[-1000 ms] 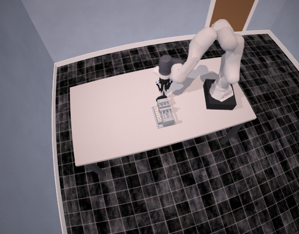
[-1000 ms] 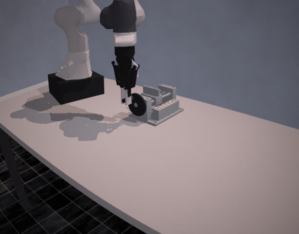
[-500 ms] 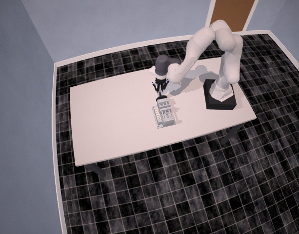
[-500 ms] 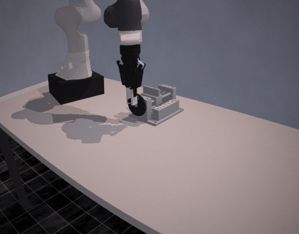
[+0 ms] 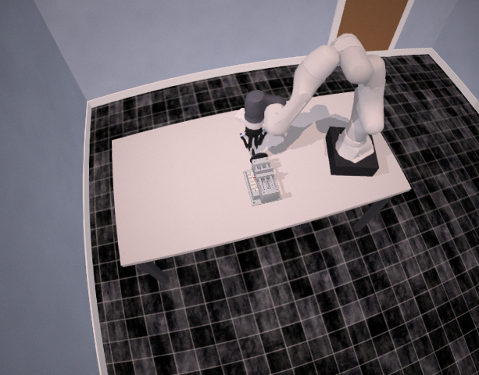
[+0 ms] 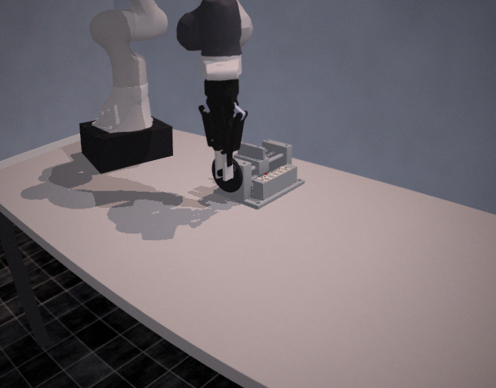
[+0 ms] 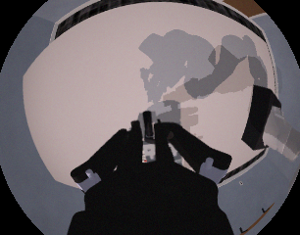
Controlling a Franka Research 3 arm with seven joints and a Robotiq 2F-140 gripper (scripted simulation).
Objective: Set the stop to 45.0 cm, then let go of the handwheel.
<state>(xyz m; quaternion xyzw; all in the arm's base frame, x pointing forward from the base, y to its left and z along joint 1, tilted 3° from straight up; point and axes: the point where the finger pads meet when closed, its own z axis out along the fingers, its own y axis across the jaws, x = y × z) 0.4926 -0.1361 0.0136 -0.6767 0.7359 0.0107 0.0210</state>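
My gripper is now 130 mm to the right of the grey stop fixture and 20 mm above it. Round my hand: black handwheel 20 mm to the left, 20 mm below.
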